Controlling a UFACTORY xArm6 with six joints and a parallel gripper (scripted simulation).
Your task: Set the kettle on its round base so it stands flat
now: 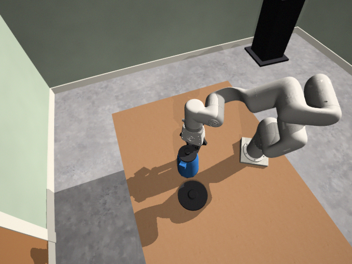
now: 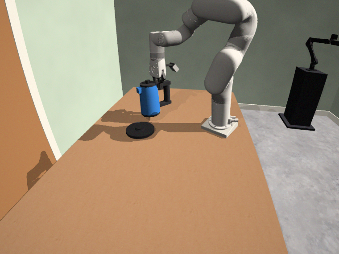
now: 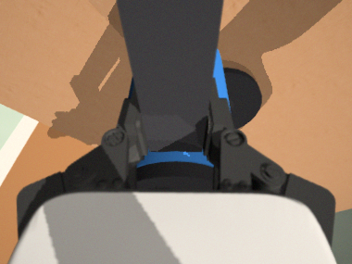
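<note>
The blue kettle lies 50 mm below my hand, 20 mm to the left of it and 20 mm ahead of it. The rest, counted from my hand: round black base: 190 mm below, 170 mm to the left, 60 mm ahead.
</note>
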